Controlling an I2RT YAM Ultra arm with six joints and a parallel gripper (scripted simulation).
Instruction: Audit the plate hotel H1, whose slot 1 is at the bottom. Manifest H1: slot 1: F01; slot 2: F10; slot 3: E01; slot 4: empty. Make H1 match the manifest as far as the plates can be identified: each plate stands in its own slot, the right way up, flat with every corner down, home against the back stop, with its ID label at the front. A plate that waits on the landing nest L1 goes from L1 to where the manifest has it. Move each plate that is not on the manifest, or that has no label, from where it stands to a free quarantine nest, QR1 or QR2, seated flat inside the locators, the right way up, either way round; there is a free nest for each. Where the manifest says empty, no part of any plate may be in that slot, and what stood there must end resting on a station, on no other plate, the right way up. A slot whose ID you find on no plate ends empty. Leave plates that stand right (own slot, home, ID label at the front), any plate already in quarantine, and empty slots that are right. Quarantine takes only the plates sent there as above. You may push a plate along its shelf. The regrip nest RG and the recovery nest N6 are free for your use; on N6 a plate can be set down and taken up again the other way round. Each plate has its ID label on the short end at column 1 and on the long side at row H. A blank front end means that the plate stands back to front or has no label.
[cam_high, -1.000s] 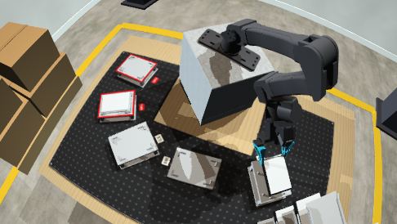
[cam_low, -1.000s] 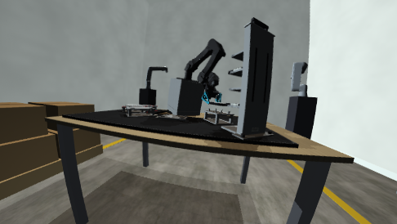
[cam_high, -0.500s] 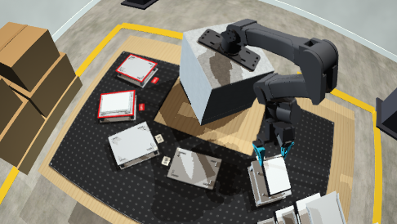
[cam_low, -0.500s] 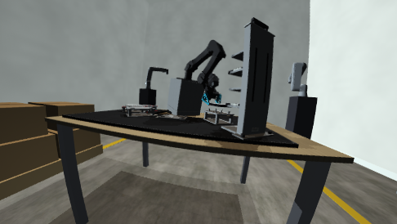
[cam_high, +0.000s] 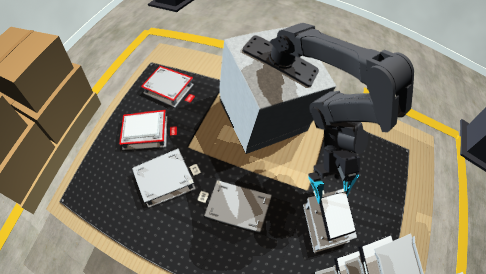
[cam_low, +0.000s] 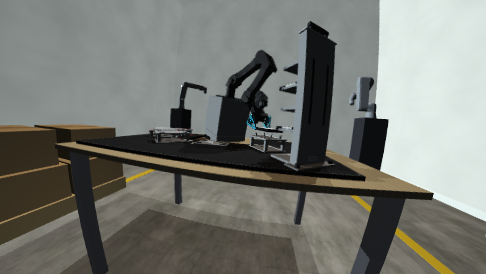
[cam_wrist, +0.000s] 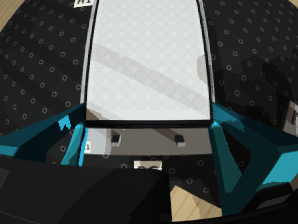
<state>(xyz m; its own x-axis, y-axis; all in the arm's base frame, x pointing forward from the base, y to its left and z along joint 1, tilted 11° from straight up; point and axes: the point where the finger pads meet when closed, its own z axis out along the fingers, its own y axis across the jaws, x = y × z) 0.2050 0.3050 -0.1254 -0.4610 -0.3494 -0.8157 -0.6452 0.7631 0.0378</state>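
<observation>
My gripper is now 4 cm short of the grey regrip nest, 4 cm above it and 3 cm to the right of it. Round my hand: plate hotel H1 (24 cm ahead, 21 cm to the left, 11 cm above); then H1 tag (20 cm to the left, 10 cm below, 8 cm ahead); then RG tag (10 cm below, 4 cm behind, 3 cm to the right).
</observation>
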